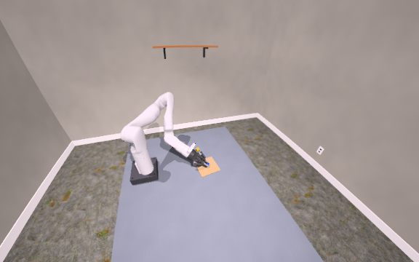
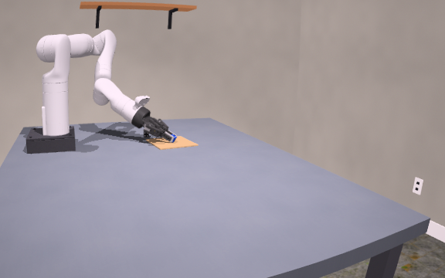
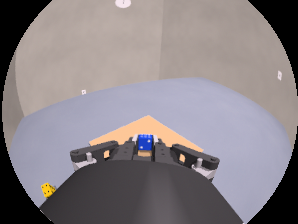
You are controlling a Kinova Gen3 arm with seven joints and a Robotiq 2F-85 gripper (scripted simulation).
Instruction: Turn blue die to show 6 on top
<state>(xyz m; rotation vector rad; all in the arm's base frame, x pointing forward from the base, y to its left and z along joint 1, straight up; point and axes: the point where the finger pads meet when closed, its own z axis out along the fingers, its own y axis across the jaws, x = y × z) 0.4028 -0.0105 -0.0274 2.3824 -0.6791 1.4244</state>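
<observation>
My gripper is now 20 mm above the mat. Also, from my hand: black die (110 mm to the left, 70 mm behind, 10 mm below); then yellow die (170 mm to the left, 30 mm behind, 10 mm below); then blue die (10 mm to the right, 10 mm below, 10 mm ahead).
</observation>
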